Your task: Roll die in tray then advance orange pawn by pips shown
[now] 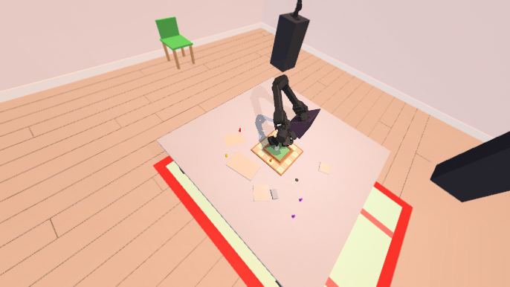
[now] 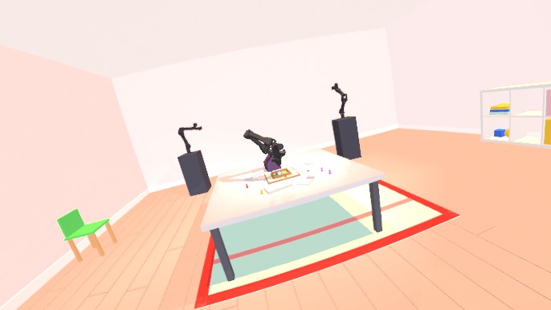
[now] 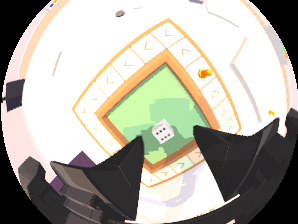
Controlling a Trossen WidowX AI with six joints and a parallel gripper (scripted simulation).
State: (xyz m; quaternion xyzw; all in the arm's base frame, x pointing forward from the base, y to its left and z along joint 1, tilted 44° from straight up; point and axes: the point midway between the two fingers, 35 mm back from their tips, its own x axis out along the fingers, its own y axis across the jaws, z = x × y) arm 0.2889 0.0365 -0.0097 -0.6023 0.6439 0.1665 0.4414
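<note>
Right now the orange pawn is 90 mm ahead of my gripper tip, 70 mm below it and 20 mm to the left of it. Also, from my gripper tip: white die (70 mm below, 20 mm to the right, 20 mm behind); then blue pawn (120 mm behind, 90 mm to the right, 70 mm below); then green tray (90 mm below, 20 mm behind, 10 mm to the right).
</note>
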